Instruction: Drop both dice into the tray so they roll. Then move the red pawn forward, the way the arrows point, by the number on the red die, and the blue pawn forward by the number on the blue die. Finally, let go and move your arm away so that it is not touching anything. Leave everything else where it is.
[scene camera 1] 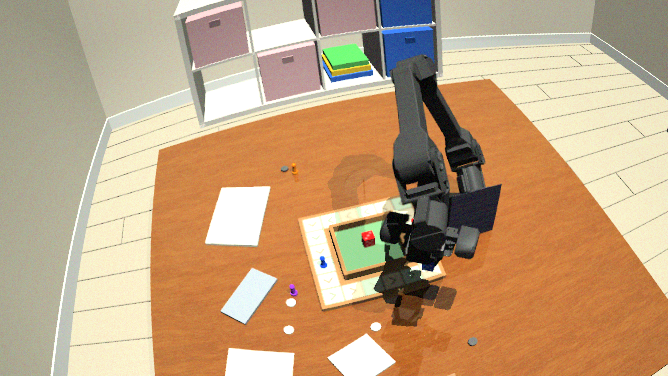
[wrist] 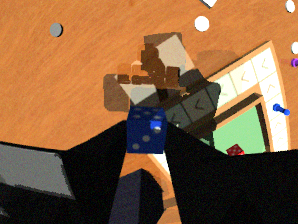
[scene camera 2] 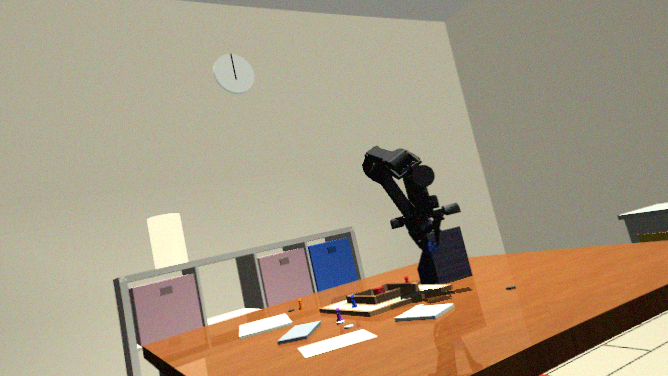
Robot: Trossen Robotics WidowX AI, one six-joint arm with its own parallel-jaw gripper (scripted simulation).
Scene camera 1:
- my gripper
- grey card
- green tray
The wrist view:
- my gripper
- green tray
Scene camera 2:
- my gripper
